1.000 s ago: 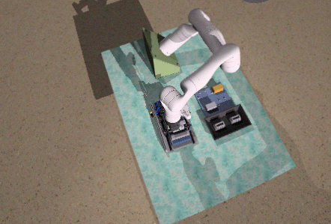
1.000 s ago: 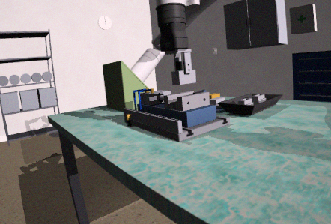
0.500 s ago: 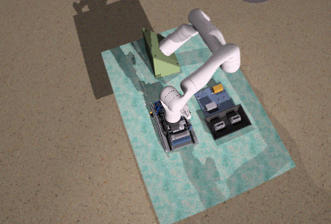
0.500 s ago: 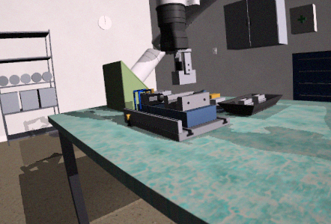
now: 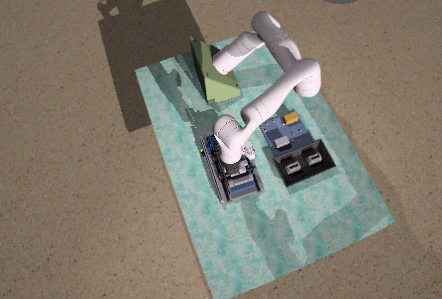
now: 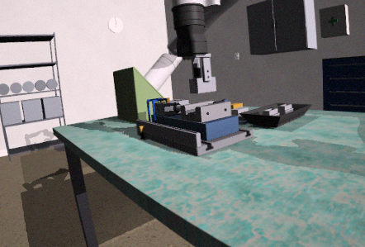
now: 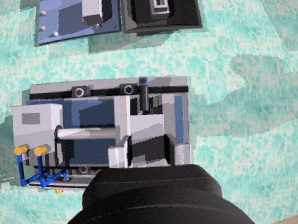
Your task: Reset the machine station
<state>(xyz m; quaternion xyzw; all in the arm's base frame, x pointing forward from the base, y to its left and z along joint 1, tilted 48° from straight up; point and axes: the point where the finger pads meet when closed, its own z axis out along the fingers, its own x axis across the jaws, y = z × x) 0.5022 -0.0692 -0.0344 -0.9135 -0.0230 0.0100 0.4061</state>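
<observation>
Right now the gray blank is 3 cm below my hand. Also, from my hand: fixed jaw (9 cm below, 3 cm ahead, 1 cm to the left); then blue infeed plate (28 cm to the left, 17 cm below, 14 cm behind); then vise (13 cm below, 7 cm behind).
</observation>
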